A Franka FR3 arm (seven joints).
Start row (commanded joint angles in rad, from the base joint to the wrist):
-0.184, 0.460, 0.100, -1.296, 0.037, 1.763, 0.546
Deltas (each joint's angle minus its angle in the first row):
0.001, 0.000, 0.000, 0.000, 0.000, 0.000, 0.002
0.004, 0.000, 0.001, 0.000, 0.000, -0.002, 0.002
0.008, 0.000, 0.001, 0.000, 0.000, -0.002, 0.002
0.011, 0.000, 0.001, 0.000, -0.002, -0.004, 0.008
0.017, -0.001, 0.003, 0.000, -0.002, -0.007, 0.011
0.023, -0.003, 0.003, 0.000, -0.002, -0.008, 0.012
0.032, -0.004, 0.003, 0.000, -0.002, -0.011, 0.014
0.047, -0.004, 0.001, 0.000, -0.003, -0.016, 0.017
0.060, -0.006, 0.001, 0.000, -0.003, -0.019, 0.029
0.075, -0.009, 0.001, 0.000, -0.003, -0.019, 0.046
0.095, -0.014, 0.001, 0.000, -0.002, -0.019, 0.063
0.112, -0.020, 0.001, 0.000, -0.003, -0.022, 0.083
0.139, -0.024, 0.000, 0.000, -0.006, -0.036, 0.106
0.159, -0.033, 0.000, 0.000, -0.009, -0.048, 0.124
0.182, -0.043, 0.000, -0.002, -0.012, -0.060, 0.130
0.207, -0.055, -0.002, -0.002, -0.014, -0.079, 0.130
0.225, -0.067, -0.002, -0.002, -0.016, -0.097, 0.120
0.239, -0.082, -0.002, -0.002, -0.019, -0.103, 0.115
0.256, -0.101, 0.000, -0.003, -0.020, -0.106, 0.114
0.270, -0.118, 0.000, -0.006, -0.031, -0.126, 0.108
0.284, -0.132, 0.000, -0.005, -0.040, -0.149, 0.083
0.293, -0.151, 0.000, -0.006, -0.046, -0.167, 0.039
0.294, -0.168, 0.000, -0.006, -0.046, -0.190, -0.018
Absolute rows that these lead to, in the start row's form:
-0.183, 0.460, 0.100, -1.296, 0.037, 1.763, 0.548
-0.180, 0.460, 0.101, -1.296, 0.037, 1.761, 0.548
-0.176, 0.460, 0.101, -1.296, 0.037, 1.761, 0.548
-0.173, 0.460, 0.101, -1.296, 0.035, 1.759, 0.554
-0.167, 0.459, 0.103, -1.296, 0.035, 1.756, 0.557
-0.161, 0.457, 0.103, -1.296, 0.035, 1.755, 0.558
-0.152, 0.456, 0.103, -1.296, 0.035, 1.752, 0.560
-0.137, 0.456, 0.101, -1.296, 0.034, 1.747, 0.563
-0.124, 0.454, 0.101, -1.296, 0.034, 1.744, 0.575
-0.109, 0.451, 0.101, -1.296, 0.034, 1.744, 0.592
-0.089, 0.446, 0.101, -1.296, 0.035, 1.744, 0.609
-0.072, 0.440, 0.101, -1.296, 0.034, 1.741, 0.629
-0.045, 0.436, 0.100, -1.296, 0.031, 1.727, 0.652
-0.025, 0.427, 0.100, -1.296, 0.028, 1.715, 0.670
-0.002, 0.417, 0.100, -1.298, 0.025, 1.703, 0.676
0.023, 0.405, 0.098, -1.298, 0.023, 1.684, 0.676
0.041, 0.393, 0.098, -1.298, 0.021, 1.666, 0.666
0.055, 0.378, 0.098, -1.298, 0.018, 1.660, 0.661
0.072, 0.359, 0.100, -1.299, 0.017, 1.657, 0.660
0.086, 0.342, 0.100, -1.302, 0.006, 1.637, 0.654
0.100, 0.328, 0.100, -1.301, -0.003, 1.614, 0.629
0.109, 0.309, 0.100, -1.302, -0.009, 1.596, 0.585
0.110, 0.292, 0.100, -1.302, -0.009, 1.573, 0.528

